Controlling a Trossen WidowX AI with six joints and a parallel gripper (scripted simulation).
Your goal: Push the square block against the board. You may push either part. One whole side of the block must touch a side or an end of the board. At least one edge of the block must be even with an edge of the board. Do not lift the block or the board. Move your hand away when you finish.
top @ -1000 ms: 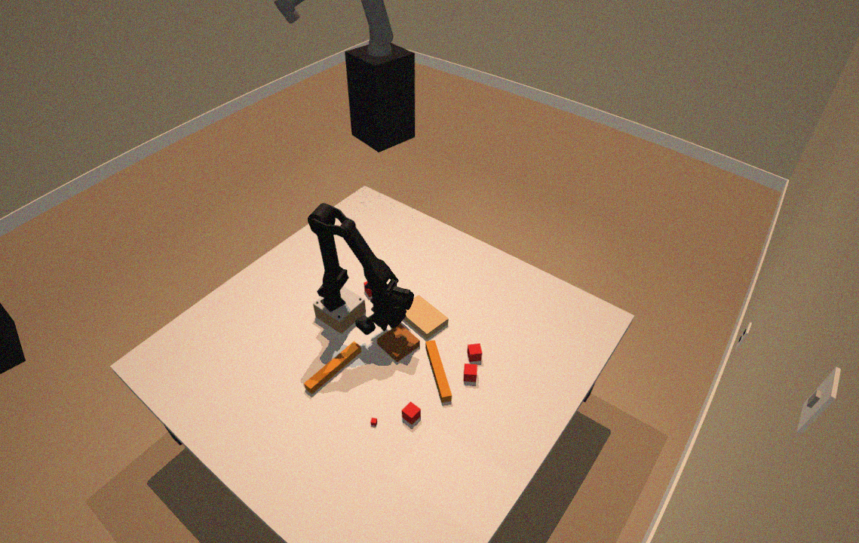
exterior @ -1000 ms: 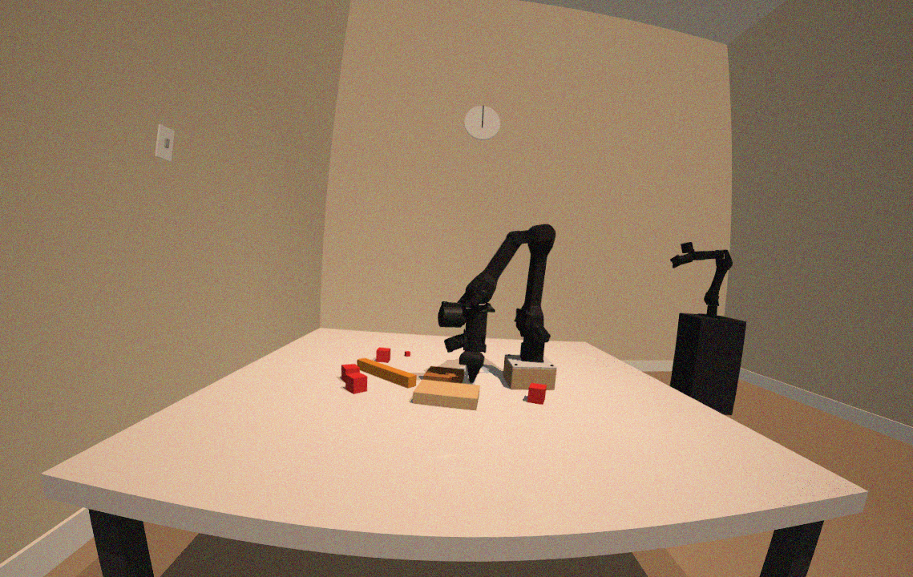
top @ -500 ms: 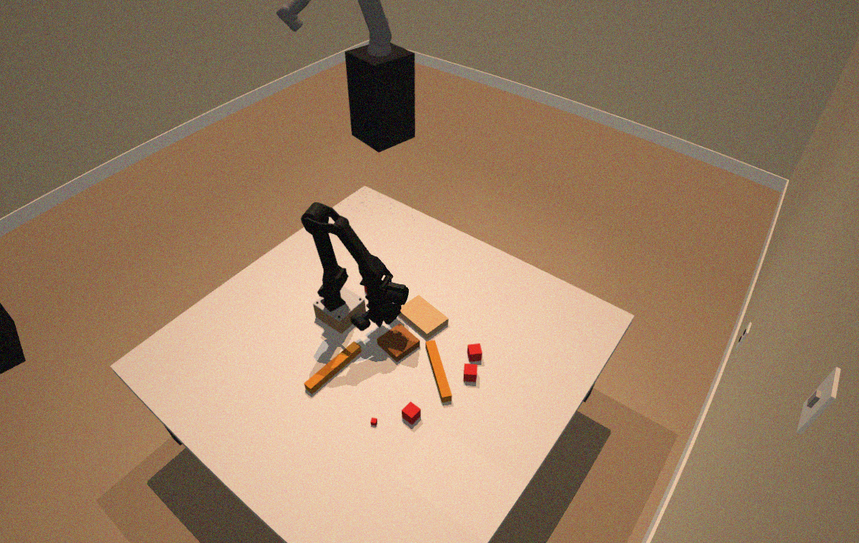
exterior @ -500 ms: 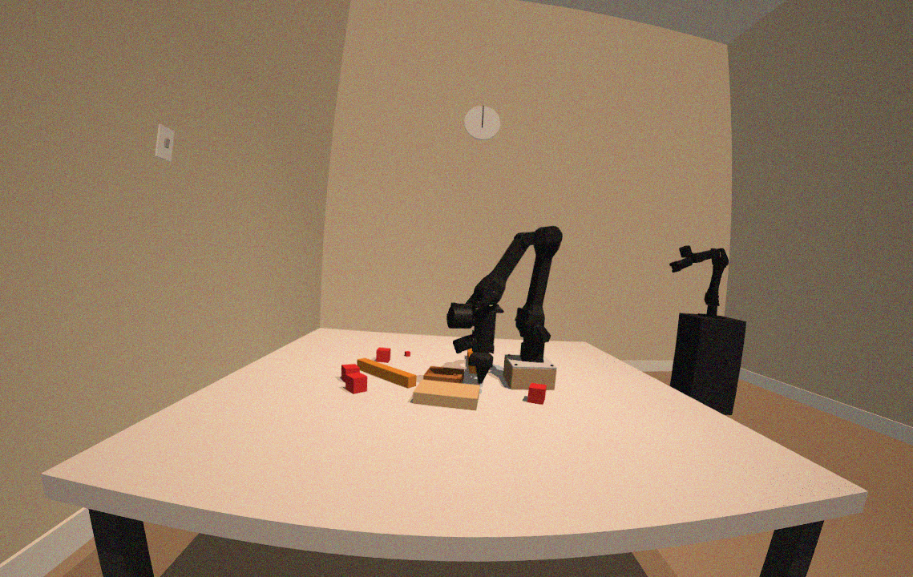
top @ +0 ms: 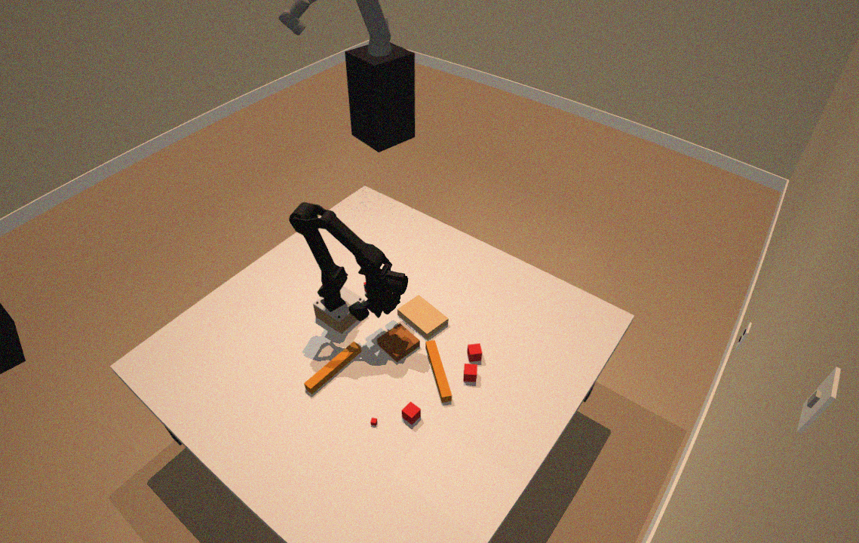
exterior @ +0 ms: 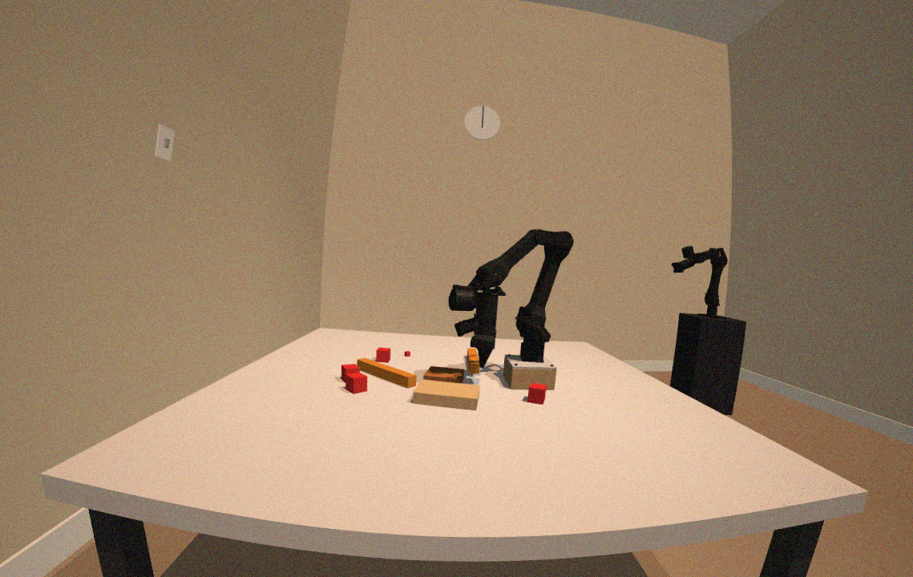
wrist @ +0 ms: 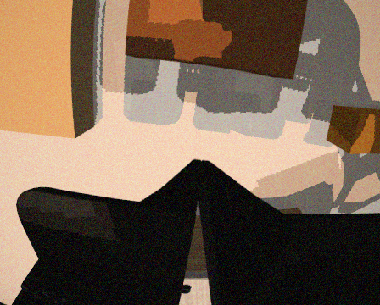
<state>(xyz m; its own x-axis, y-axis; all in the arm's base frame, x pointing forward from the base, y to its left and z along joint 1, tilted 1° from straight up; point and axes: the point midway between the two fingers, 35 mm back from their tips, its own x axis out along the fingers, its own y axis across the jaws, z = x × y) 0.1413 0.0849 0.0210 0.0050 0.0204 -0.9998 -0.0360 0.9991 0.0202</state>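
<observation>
The square block is 100 mm ahead of my gripper tip and 40 mm below it. From my gripper tip the other things lie so: flat tan block (140 mm to the left, 70 mm ahead, 40 mm below).
</observation>
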